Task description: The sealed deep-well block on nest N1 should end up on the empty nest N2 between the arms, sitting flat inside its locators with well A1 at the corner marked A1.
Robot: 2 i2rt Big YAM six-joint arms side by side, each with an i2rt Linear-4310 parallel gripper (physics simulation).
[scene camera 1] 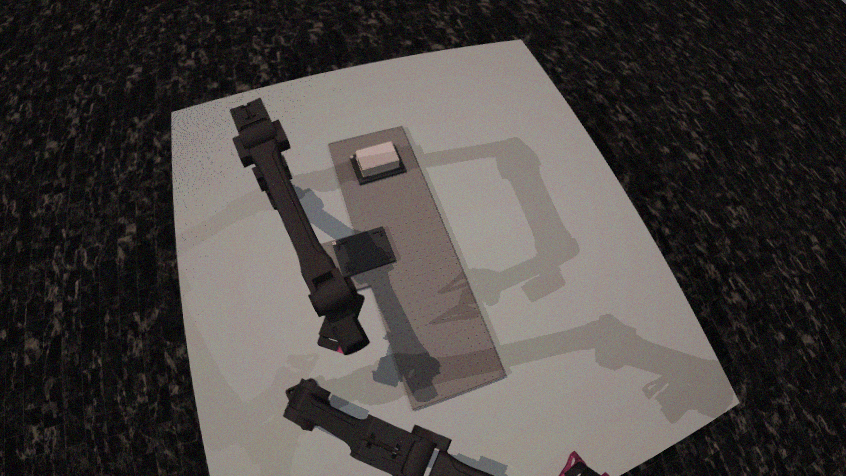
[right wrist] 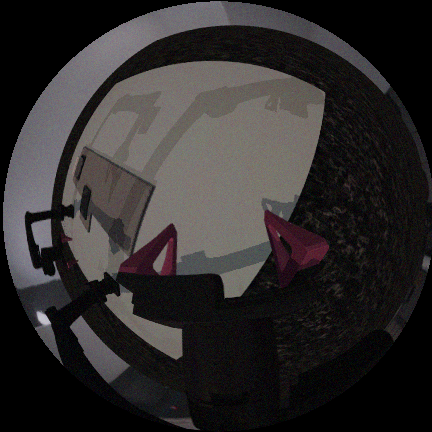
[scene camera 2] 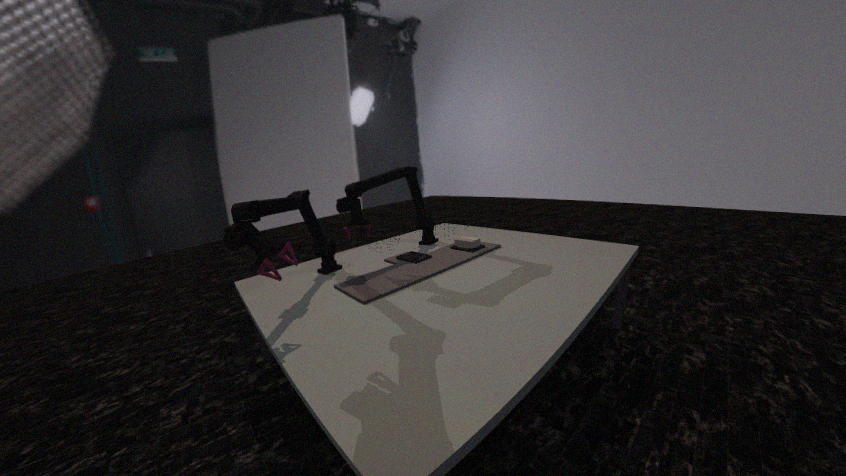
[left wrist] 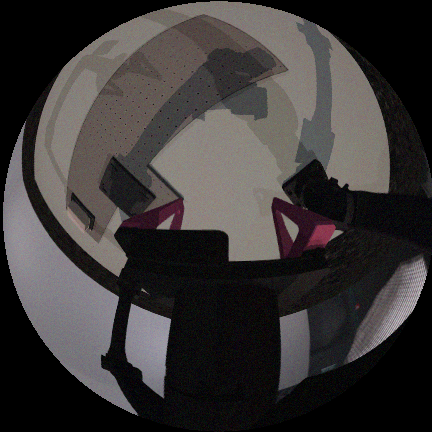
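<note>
The pale sealed block (scene camera 1: pixel 377 155) (scene camera 2: pixel 467 240) (left wrist: pixel 77 220) sits on dark nest N1 (scene camera 1: pixel 381 177) (right wrist: pixel 80 167) at one end of the perforated board. Dark nest N2 (scene camera 1: pixel 365 251) (scene camera 2: pixel 412 256) (left wrist: pixel 127 185) (right wrist: pixel 85 202) is empty, near the board's middle. Its A1 mark is too small to read. My left gripper (left wrist: pixel 227 201) (scene camera 2: pixel 357 230) is open and empty, above the table on the arms' side of N2; its fingers are mostly hidden in scene camera 1. My right gripper (right wrist: pixel 218 221) (scene camera 2: pixel 288 271) is open and empty, near the table edge, far from both nests.
The brown perforated board (scene camera 1: pixel 425 236) (scene camera 2: pixel 378 290) lies on the white table (scene camera 1: pixel 502 88) (scene camera 2: pixel 532 331). The right arm's base (scene camera 1: pixel 304 405) (scene camera 2: pixel 329 266) stands beyond the board's end away from N1. Arm shadows cross the board, N2 and table.
</note>
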